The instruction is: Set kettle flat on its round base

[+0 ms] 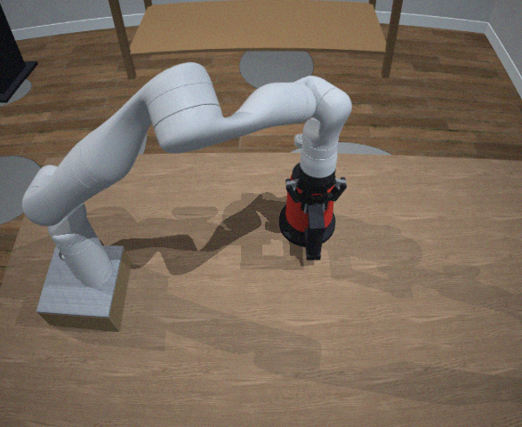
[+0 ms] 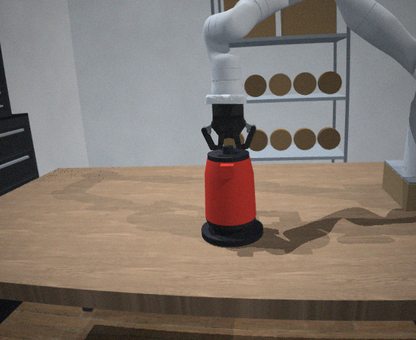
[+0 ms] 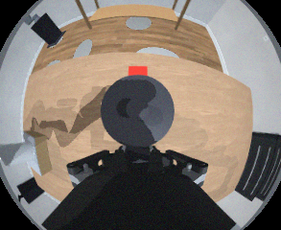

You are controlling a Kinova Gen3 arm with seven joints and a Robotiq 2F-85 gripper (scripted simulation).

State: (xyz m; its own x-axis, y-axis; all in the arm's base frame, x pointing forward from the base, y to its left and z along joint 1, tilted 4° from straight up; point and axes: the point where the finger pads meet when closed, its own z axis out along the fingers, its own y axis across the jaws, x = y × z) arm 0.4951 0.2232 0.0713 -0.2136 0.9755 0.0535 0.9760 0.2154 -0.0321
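Now: the red kettle 1 cm behind my hand, 3 cm to the left of it and 4 cm below it. Round my hand: round black base 2 cm behind, 6 cm to the left, 16 cm below.
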